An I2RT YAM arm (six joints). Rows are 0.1 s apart.
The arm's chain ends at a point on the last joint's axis. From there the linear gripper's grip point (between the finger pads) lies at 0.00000 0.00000 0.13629 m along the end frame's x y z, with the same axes.
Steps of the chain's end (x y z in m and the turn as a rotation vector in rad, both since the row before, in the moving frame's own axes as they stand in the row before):
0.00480 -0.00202 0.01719 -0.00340 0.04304 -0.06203
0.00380 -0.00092 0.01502 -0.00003 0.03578 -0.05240
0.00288 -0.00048 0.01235 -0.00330 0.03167 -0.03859
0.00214 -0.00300 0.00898 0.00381 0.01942 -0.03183
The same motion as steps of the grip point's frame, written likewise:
0.01067 -0.00174 0.01706 -0.00340 0.04304 -0.06203
0.00867 -0.00104 0.01493 -0.00003 0.03578 -0.05240
0.00720 -0.00011 0.01228 -0.00330 0.03167 -0.03859
0.00478 -0.00356 0.00895 0.00381 0.01942 -0.03183

